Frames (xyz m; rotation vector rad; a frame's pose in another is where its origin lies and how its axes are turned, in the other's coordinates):
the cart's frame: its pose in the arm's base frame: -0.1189 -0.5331 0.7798 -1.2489 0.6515 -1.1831
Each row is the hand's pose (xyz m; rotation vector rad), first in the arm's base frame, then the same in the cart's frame.
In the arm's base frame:
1: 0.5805 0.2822 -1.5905 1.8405 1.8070 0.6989
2: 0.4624 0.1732 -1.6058 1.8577 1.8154 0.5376
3: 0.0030 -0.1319 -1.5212 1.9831 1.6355 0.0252
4: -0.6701 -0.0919 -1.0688 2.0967 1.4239 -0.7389
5: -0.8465 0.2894 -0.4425 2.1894 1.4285 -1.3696
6: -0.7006 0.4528 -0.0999 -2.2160 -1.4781 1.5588
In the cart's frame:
1: -1.0318 2.3685 0.3125 -0.3514 -1.5333 -2.3268
2: -0.9718 2.3573 0.1631 -0.4274 -1.6690 -2.2994
3: -0.8179 2.1650 -0.3376 -0.8638 -2.0083 -2.0801
4: -0.9733 1.5217 -0.8080 1.2692 2.4394 1.4312
5: -1.2496 0.8348 -0.6645 1.1786 2.7502 0.7301
6: -1.2819 0.5404 -0.3859 -0.9899 -2.9252 -0.4388

